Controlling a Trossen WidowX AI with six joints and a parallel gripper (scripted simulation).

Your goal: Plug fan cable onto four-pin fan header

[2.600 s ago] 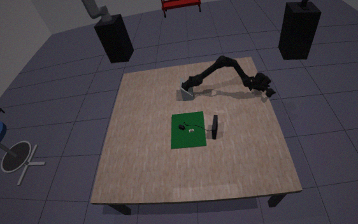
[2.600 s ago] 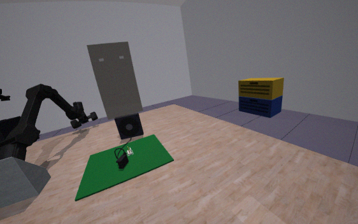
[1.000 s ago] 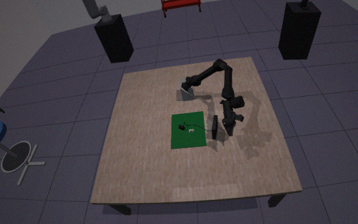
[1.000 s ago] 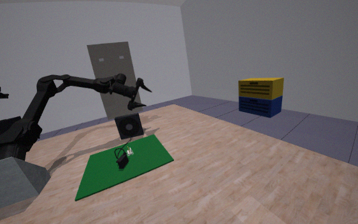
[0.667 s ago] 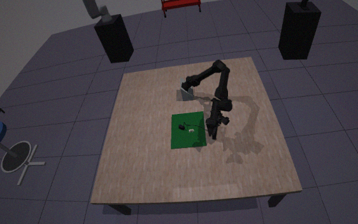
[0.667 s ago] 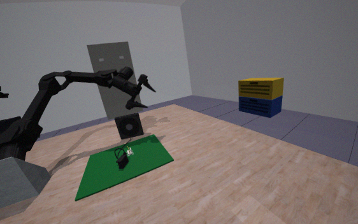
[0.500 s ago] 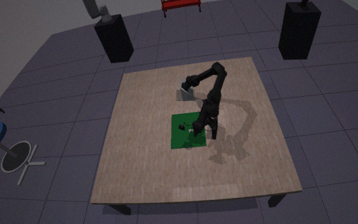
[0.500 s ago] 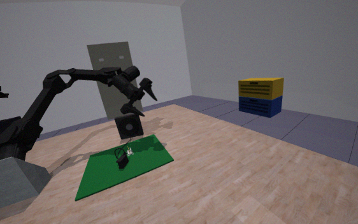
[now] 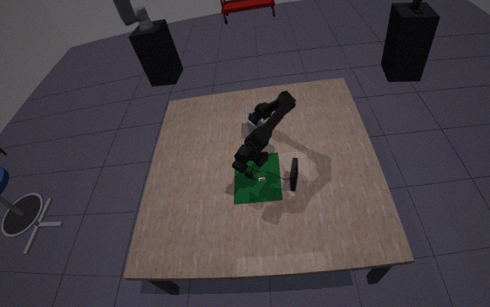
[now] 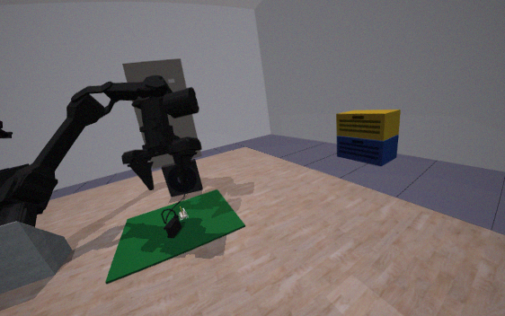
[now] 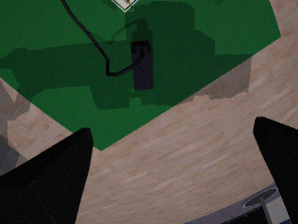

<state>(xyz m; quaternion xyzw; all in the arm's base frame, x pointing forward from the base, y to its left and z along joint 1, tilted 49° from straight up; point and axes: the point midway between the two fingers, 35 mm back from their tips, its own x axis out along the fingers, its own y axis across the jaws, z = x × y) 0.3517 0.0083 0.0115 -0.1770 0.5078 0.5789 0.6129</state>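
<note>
Now: the black plug 100 mm below my gripper tip, 20 mm behind it and 10 mm to the right of it. Also, from my gripper tip: black fan: 220 mm to the left, 60 mm below, 10 mm ahead; then green board: 140 mm below, 40 mm to the left, 10 mm behind.
</note>
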